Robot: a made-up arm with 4 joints.
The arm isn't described. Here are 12 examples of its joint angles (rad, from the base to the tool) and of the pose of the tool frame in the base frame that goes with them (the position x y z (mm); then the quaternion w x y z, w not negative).
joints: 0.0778 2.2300 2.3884 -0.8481
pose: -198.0 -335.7 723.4 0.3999 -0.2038 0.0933 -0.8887
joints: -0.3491 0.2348 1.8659 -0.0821
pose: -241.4 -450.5 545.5 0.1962 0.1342 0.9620 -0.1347
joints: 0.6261 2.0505 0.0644 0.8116
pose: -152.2 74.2 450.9 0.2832 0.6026 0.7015 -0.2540
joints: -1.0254 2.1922 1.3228 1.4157
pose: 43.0 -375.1 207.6 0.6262 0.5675 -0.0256 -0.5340
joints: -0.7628 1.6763 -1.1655 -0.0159
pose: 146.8 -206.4 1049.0 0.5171 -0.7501 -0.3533 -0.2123
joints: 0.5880 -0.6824 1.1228 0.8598
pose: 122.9 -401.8 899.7 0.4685 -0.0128 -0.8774 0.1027
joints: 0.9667 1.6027 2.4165 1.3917
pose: 412.1 -139.7 260.5 0.7660 -0.0235 0.4603 0.4480
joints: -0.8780 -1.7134 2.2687 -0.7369
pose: -205.1 -238.1 278.2 0.2531 0.1391 0.7736 0.5640
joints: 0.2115 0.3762 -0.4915 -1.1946
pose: 325.9 -599.8 616.1 0.7109 0.2899 -0.5512 -0.3269
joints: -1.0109 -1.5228 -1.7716 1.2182
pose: 507.8 -222.1 476.1 0.6558 0.6834 -0.2265 0.2270
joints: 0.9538 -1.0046 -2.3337 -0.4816
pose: 247.2 -223.8 137.6 0.6313 -0.1717 0.6645 0.3612
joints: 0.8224 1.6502 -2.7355 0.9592
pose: 632.3 -90.9 673.6 0.8290 -0.3985 0.0061 0.3923
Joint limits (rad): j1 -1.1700..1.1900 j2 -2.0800..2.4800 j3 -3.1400..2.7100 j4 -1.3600..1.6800
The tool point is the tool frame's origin. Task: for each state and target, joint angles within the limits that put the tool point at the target. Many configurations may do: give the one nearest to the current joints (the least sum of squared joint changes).
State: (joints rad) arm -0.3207 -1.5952 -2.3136 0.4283
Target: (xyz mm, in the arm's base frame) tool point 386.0 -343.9 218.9
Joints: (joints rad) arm -1.0741 -1.2008 -1.8005 0.6012
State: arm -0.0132 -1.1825 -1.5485 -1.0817
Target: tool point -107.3 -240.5 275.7
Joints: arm -0.2139 -1.9051 -1.3267 -1.2005
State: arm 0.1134 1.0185 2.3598 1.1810
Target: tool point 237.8 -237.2 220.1
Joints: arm -0.1334 1.8392 1.5145 1.6800
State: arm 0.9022 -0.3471 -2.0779 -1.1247
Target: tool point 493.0 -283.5 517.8
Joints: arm 1.1900 -0.4564 -2.6016 -1.3548
